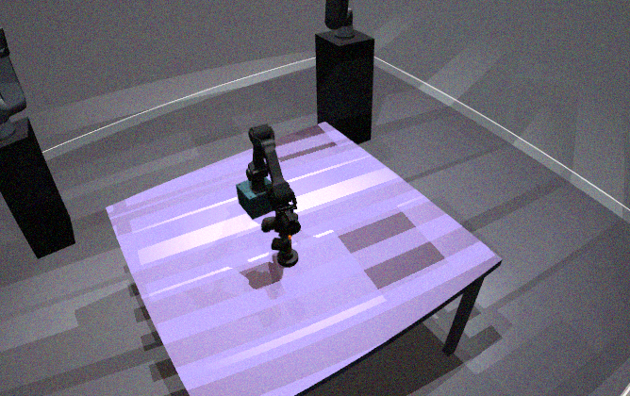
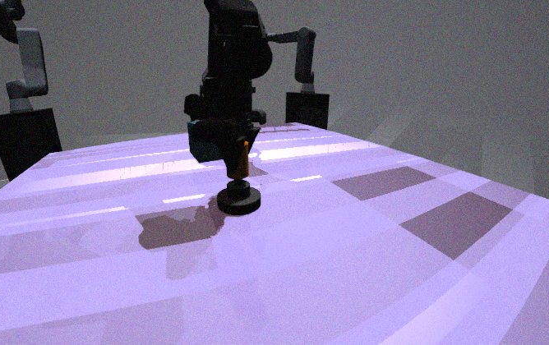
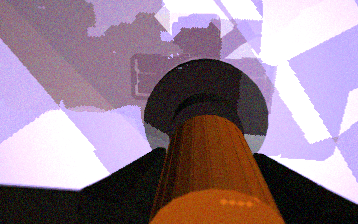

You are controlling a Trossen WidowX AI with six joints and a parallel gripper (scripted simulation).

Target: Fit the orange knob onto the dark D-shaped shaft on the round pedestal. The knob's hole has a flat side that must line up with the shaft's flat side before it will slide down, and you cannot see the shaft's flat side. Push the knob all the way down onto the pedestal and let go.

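My gripper tip is now 20 mm below the orange knob. Also, from my gripper tip: dark round pedestal 40 mm below.
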